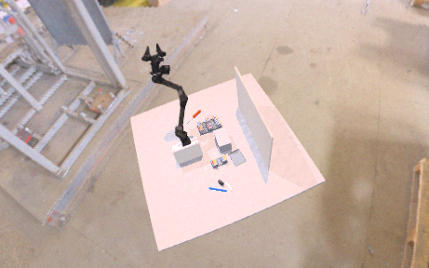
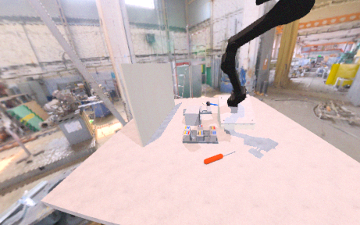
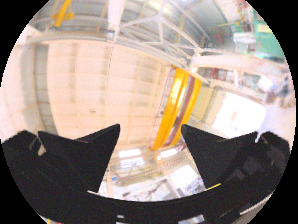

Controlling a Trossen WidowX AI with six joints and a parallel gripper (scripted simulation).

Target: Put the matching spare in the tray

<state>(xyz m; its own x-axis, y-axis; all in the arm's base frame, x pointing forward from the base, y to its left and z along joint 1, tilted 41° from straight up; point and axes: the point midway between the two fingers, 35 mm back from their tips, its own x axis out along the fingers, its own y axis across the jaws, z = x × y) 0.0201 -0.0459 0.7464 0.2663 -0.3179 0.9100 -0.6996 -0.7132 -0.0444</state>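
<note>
Now: gripper tip 77 cm above the grey holder, 25 cm to the left of it and 23 cm short of it. Round my gripper tip: grey mounted unit (72 cm below, 45 cm to the right, 29 cm ahead); then blue pen (84 cm to the right, 77 cm below, 14 cm ahead); then tall grey panel (55 cm below, 55 cm ahead, 46 cm to the right).
</note>
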